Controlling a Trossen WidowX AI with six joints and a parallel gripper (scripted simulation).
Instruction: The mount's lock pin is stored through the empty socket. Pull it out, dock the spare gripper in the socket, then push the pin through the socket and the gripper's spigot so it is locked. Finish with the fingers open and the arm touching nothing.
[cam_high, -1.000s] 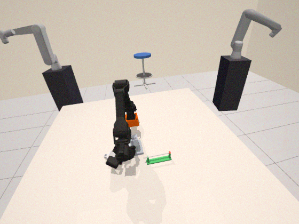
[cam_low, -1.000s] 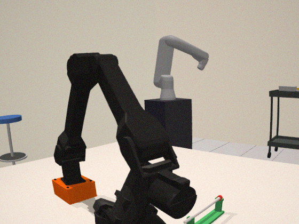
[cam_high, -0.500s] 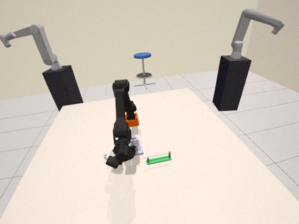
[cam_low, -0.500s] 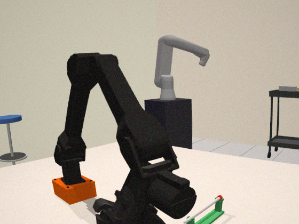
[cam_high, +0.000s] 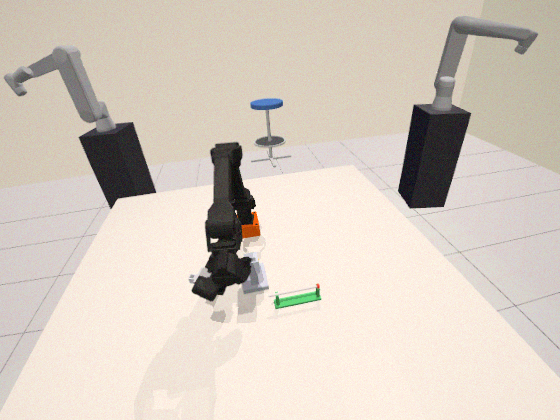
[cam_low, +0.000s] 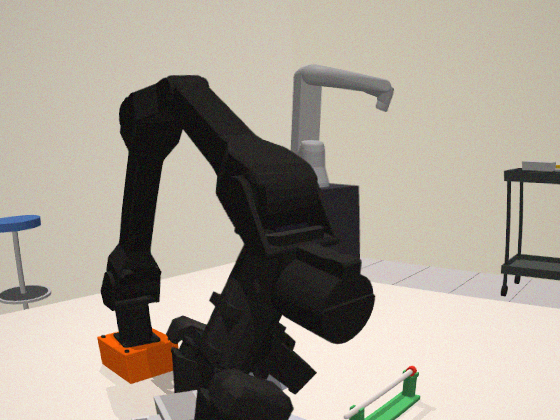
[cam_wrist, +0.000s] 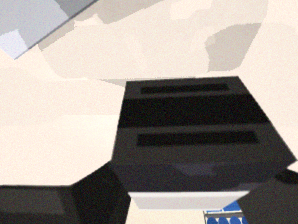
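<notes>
Right now the grey mount is 120 mm to the left of my gripper tip, 70 mm behind it and 20 mm below it. From my gripper tip the other things lie so: green cradle 260 mm to the left, 50 mm below, 10 mm ahead; then spare gripper 20 mm above.
</notes>
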